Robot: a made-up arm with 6 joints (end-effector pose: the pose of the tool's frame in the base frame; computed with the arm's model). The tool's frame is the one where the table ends. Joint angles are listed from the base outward.
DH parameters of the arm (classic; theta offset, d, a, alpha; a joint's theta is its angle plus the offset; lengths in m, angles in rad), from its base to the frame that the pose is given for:
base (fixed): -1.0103 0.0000 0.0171 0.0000
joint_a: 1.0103 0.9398 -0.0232 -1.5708
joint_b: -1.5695 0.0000 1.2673 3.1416
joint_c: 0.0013 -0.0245 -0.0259 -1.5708
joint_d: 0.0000 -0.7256 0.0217 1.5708
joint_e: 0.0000 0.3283 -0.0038 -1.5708
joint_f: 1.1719 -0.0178 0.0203 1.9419
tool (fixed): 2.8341 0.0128 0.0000 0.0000
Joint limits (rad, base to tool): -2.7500..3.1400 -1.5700..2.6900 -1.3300..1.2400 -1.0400..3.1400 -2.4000..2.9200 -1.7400..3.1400
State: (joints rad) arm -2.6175 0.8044 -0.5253 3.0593 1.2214 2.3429
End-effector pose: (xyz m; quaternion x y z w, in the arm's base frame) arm -0.7161 -0.8388 1.0730 -0.5686 -0.6536 -0.2572 0.4282
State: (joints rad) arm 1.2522 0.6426 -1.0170 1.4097 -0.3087 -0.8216
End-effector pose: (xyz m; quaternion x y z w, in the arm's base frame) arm 0.3114 0.9149 1.1762 -0.8572 -0.1592 -0.2094 0.4427
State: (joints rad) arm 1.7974 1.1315 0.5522 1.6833 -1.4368 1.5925
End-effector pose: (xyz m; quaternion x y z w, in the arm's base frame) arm -0.4667 1.7985 1.3245 0.3913 0.8937 0.0728 0.2069
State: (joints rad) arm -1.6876 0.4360 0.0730 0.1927 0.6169 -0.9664
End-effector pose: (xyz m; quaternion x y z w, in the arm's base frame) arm -0.4278 -1.2016 1.9091 0.5160 0.1329 -0.8454 0.0383
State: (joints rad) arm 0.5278 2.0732 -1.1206 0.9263 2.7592 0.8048
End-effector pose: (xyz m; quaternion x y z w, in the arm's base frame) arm 0.3964 0.0562 0.1288 -0.2393 0.3395 -0.4384 0.7970
